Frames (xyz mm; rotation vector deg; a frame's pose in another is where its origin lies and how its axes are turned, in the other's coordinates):
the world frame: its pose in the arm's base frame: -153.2 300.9 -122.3 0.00 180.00 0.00
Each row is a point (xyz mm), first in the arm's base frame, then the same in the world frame.
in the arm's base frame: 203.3 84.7 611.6
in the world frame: -356.5 -216.2 -733.9
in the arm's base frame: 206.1 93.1 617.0
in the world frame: -359.3 -207.8 -739.3
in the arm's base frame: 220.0 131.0 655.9
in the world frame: -373.2 -169.9 -778.2
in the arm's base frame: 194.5 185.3 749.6
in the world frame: -347.7 -115.6 -871.9
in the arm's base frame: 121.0 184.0 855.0
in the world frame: -274.2 -116.9 -977.3
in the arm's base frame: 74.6 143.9 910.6
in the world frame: -227.8 -157.0 -1032.9
